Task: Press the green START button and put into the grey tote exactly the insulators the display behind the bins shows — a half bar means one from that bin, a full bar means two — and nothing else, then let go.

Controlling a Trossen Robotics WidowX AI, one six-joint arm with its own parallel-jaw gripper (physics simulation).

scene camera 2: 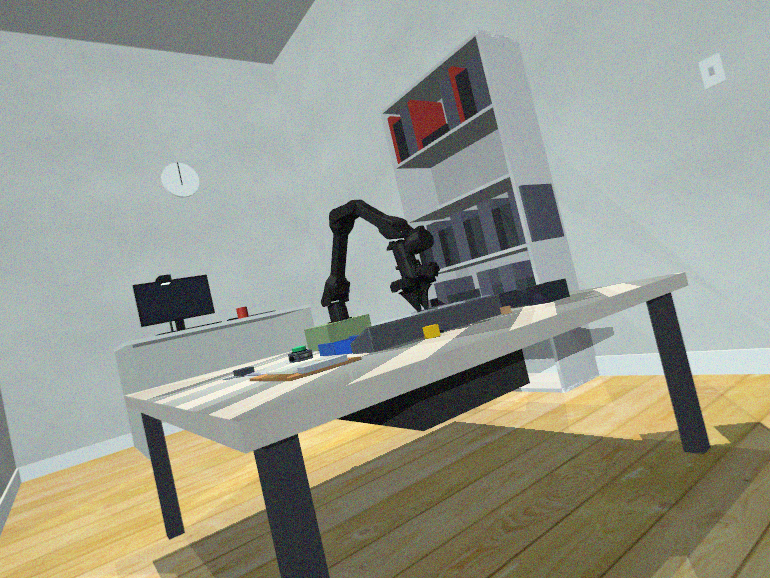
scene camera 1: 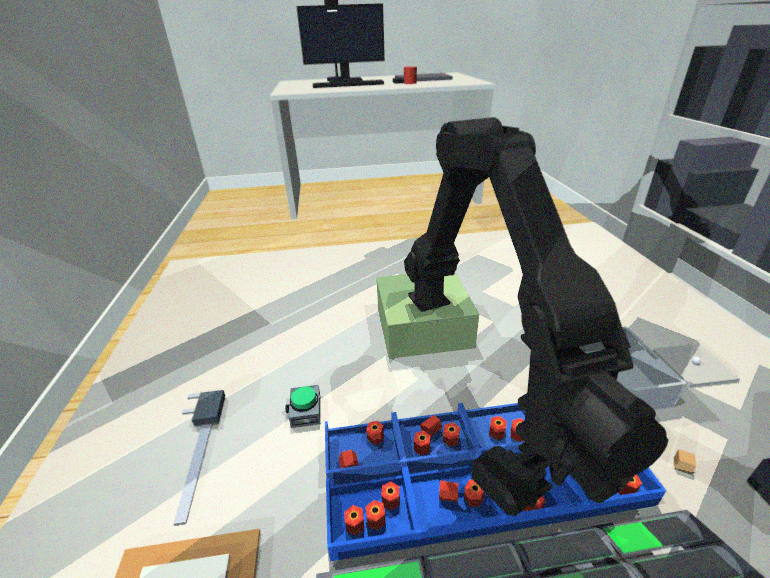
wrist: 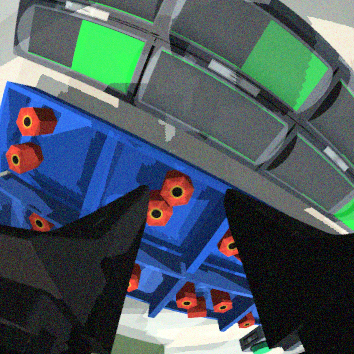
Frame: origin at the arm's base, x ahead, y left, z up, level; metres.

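Seen in the pictures: gripper, fingertip midpoint: (scene camera 2: pixel 423 310) (scene camera 1: pixel 543 493) (wrist: pixel 187 194); arm's base, link origin: (scene camera 2: pixel 340 320) (scene camera 1: pixel 428 299).
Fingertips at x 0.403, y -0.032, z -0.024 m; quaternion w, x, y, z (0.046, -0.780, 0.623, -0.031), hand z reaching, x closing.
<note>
Pixels of each thing's top centre, then the offset from my fingertips to it.
- green START button, top centre: (scene camera 1: pixel 302 394) (wrist: pixel 263 352) (scene camera 2: pixel 298 346) 0.287 m back, 0.246 m right, 0.019 m down
- grey tote, top centre: (scene camera 1: pixel 619 356) (scene camera 2: pixel 437 306) 0.159 m back, 0.281 m left, 0.006 m down
- caliper, top centre: (scene camera 1: pixel 188 441) (scene camera 2: pixel 246 369) 0.275 m back, 0.428 m right, 0.041 m down
- yellow block, top centre: (scene camera 2: pixel 430 325) 0.152 m ahead, 0.177 m right, 0.033 m down
- dark box, top centre: (scene camera 2: pixel 527 286) 0.167 m ahead, 0.330 m left, 0.004 m down
My gripper (scene camera 1: pixel 528 498) (scene camera 2: pixel 422 308) (wrist: pixel 187 194) is open and empty, over the display-side row of the blue bins (scene camera 1: pixel 373 547) (scene camera 2: pixel 335 346) (wrist: pixel 97 185). Two touching orange-red insulators, a nearer one (wrist: pixel 177 191) and another (wrist: pixel 157 214), show between its fingertips in the wrist view, upright in one bin. Other insulators (scene camera 1: pixel 353 518) (wrist: pixel 35 121) sit in the other bins. The display (scene camera 1: pixel 472 563) (scene camera 2: pixel 435 322) (wrist: pixel 210 105) has two half-green bars and a dark bar in the wrist view; other bars are cut off. The green START button (scene camera 1: pixel 303 396) (scene camera 2: pixel 299 349) stands left. The grey tote (scene camera 1: pixel 659 393) is partly hidden behind the arm.
The arm stands on a green block (scene camera 1: pixel 429 335) (scene camera 2: pixel 357 325). A caliper (scene camera 1: pixel 208 407) and a brown board (scene camera 1: pixel 245 553) (scene camera 2: pixel 273 377) lie left. A small tan block (scene camera 1: pixel 684 461) (scene camera 2: pixel 505 309) lies right. A yellow block (scene camera 2: pixel 431 330) and a dark box (scene camera 2: pixel 550 291) are near the display.
</note>
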